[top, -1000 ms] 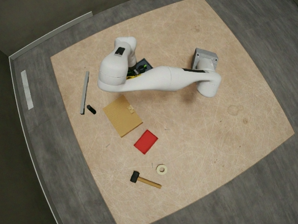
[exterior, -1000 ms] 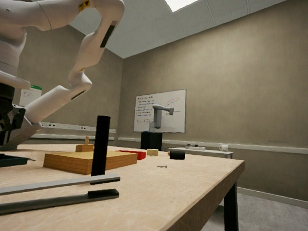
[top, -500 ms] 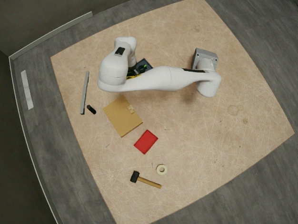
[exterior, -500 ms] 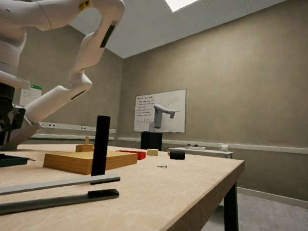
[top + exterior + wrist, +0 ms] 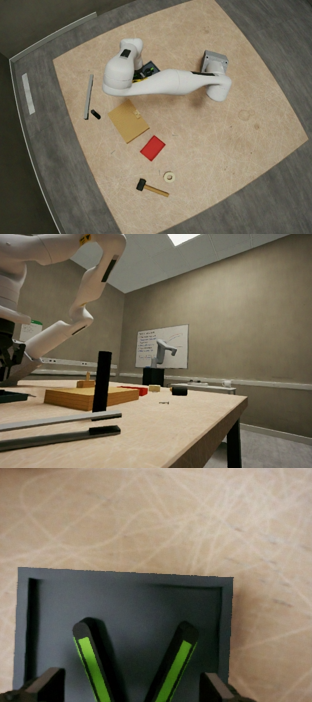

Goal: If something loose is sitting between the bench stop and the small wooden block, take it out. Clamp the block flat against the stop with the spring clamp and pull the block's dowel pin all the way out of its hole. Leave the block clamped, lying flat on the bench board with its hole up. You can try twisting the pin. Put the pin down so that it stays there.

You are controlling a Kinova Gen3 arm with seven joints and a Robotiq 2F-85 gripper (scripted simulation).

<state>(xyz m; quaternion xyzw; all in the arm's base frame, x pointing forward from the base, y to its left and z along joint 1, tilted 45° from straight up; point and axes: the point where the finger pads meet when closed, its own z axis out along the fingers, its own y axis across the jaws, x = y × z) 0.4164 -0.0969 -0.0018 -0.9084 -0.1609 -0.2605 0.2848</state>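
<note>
My gripper is now 30 mm past the dark tray, 10 mm to the left of it and 50 mm above it. Round my hand: wooden bench board 90 mm ahead, 240 mm to the left, 30 mm below; then dowel pin 40 mm ahead, 220 mm to the left; then small wooden block 40 mm ahead, 220 mm to the left, 20 mm below.
</note>
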